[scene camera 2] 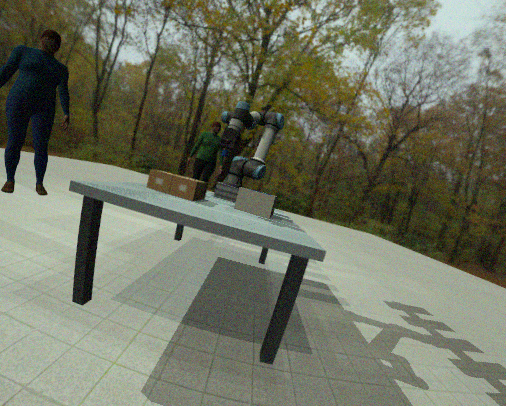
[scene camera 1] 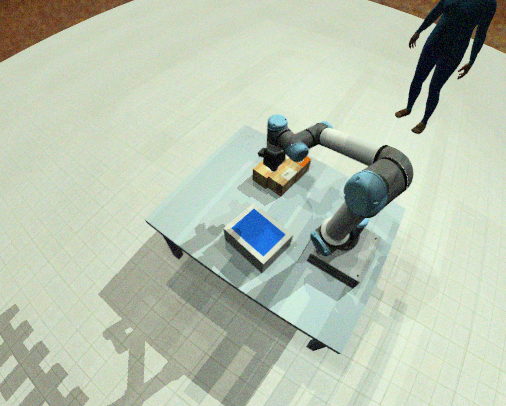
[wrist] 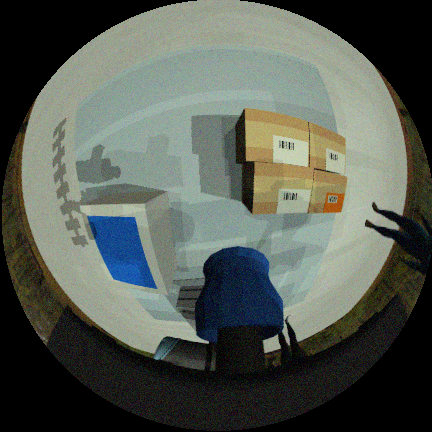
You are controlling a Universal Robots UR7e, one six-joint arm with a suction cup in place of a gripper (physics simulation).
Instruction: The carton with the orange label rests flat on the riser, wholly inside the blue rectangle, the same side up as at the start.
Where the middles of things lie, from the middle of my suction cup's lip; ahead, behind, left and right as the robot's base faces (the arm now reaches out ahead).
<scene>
My suction cup is now 11 cm past the riser (scene camera 1: pixel 259 238), 24 cm to the right of it and 22 cm above it.
</scene>
